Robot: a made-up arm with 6 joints. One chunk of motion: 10 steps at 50 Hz.
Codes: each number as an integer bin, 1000 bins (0 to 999) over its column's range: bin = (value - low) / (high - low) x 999, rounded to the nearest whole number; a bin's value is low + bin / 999 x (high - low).
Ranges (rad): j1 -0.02..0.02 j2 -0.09..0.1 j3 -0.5..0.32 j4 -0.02..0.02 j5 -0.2..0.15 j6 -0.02..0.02
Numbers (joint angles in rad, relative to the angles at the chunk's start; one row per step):
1: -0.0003 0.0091 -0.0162 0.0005 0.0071 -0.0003
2: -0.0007 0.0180 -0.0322 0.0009 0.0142 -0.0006
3: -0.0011 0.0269 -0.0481 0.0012 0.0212 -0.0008
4: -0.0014 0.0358 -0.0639 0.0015 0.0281 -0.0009
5: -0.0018 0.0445 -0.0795 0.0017 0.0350 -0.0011
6: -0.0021 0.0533 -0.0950 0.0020 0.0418 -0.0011
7: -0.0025 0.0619 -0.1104 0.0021 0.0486 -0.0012
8: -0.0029 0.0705 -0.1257 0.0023 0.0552 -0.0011
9: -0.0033 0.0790 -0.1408 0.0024 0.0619 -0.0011
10: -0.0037 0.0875 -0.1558 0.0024 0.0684 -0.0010
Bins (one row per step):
1: 492 521 589 512 591 492
2: 482 568 570 522 611 485
3: 472 615 551 529 631 480
4: 465 661 531 537 651 477
5: 455 707 512 542 671 472
6: 447 753 493 549 690 472
7: 437 799 475 552 710 470
8: 427 844 456 557 728 472
9: 417 889 438 559 748 472
10: 407 933 419 559 766 475

